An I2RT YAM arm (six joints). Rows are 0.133 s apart.
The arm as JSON. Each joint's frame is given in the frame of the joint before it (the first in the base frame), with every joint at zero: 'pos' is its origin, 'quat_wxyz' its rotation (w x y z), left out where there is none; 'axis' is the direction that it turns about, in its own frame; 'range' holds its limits. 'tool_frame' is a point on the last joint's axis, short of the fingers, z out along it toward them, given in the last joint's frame.
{
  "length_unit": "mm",
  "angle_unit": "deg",
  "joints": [
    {
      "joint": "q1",
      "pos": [
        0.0,
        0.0,
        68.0
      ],
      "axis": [
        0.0,
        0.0,
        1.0
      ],
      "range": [
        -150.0,
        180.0
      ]
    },
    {
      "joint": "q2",
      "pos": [
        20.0,
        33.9,
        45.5
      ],
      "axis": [
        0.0,
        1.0,
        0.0
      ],
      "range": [
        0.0,
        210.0
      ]
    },
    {
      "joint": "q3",
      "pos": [
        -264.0,
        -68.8,
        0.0
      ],
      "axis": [
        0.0,
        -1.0,
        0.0
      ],
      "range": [
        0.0,
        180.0
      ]
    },
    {
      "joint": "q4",
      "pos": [
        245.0,
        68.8,
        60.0
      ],
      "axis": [
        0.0,
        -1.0,
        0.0
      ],
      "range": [
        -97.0,
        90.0
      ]
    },
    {
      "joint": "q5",
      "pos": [
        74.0,
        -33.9,
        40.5
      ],
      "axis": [
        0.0,
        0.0,
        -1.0
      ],
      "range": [
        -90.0,
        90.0
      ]
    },
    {
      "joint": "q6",
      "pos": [
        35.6,
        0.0,
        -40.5
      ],
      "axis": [
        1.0,
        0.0,
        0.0
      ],
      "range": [
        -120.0,
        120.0
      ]
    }
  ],
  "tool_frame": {
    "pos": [
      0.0,
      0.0,
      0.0
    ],
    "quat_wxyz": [
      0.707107,
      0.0,
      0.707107,
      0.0
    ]
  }
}
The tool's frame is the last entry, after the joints.
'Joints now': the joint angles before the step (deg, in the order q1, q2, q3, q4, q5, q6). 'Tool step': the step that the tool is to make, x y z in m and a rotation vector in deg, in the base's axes. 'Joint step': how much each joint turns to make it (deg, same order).
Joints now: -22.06 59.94 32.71 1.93 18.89 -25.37
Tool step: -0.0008 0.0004 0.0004 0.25 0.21 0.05
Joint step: 0.00 -0.25 0.11 -0.69 -0.11 0.12
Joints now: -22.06 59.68 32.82 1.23 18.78 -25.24
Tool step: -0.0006 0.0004 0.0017 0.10 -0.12 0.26
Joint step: -0.01 -0.34 0.22 -0.49 -0.30 0.01
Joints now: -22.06 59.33 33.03 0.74 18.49 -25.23
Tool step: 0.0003 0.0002 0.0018 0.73 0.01 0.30
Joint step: -0.01 -0.03 0.59 -1.06 -0.57 0.50
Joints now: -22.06 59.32 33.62 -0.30 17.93 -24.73
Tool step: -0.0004 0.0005 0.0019 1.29 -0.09 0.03
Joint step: -0.01 -0.20 0.65 -1.60 -0.58 1.14
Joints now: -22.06 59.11 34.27 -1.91 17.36 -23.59
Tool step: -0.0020 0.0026 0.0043 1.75 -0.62 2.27
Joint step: -0.02 -1.12 0.64 -2.03 -2.88 0.65
